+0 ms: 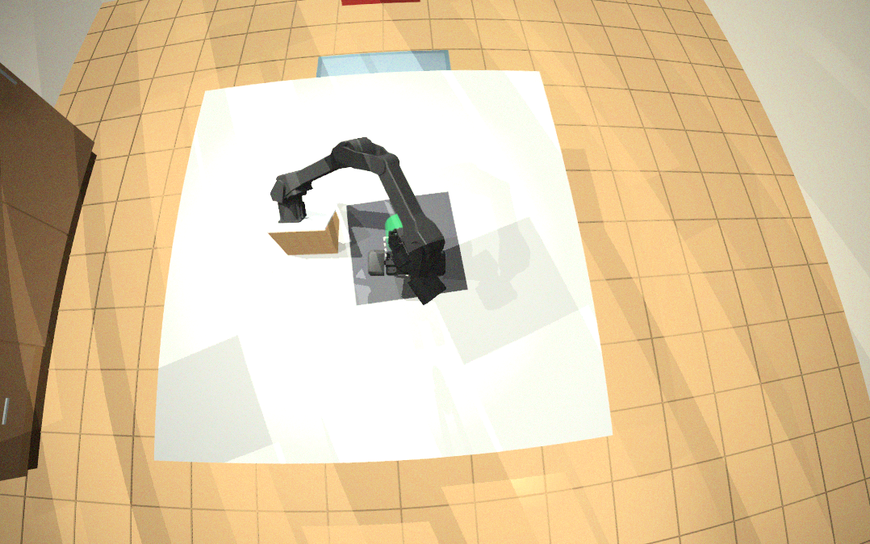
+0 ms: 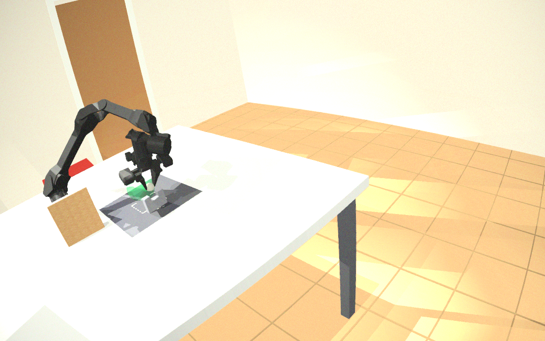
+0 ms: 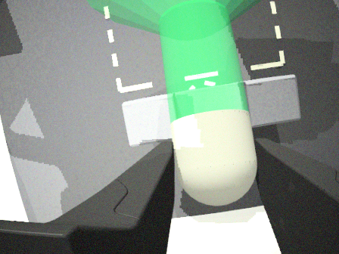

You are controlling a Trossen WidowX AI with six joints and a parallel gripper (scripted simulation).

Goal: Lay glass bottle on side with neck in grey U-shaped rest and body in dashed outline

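My gripper tip is now 1 cm past the green glass bottle, 5 cm to the right of it and 1 cm above it. Also, from my gripper tip: dark grey mat 1 cm behind, 9 cm to the left, 9 cm below.
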